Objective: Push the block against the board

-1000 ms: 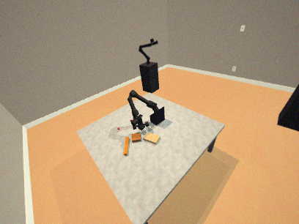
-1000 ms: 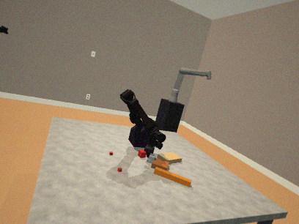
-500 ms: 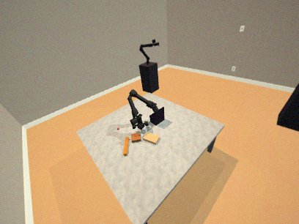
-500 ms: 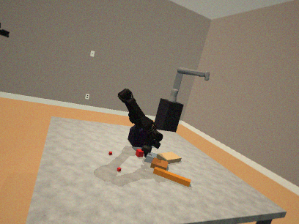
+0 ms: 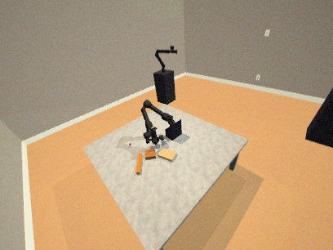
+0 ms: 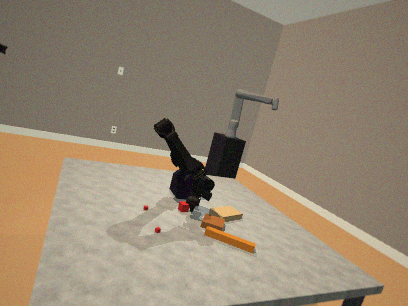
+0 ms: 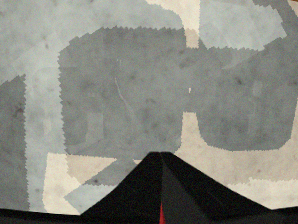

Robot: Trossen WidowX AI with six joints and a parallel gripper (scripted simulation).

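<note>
My gripper tip is 13 cm short of the brown square block, 5 cm to the right of it and 1 cm below it. From my gripper tip the other things lie so: orange board (27 cm ahead, 5 cm to the left, 1 cm above); tan flat block (3 cm ahead, 19 cm to the left, 1 cm above); red cube (3 cm behind, 3 cm to the right, 1 cm above).
</note>
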